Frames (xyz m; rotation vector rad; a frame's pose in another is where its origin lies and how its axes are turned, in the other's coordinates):
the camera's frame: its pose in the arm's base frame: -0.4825 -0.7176 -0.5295 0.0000 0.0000 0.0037
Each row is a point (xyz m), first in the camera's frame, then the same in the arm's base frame.
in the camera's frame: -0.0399 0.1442 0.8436
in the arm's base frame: -0.5229 -0.5735 0.3141
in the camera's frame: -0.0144 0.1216 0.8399
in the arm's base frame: -0.4973 -0.5961 0.3104
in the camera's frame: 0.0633 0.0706 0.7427
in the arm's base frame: -0.4195 -0.6468 0.2132
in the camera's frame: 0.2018 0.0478 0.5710
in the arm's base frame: -0.2809 -0.6691 0.0415
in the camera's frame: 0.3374 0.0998 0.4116
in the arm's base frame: -0.1455 -0.6166 -0.1179
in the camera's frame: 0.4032 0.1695 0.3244
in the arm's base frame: -0.0799 -0.5466 -0.2051
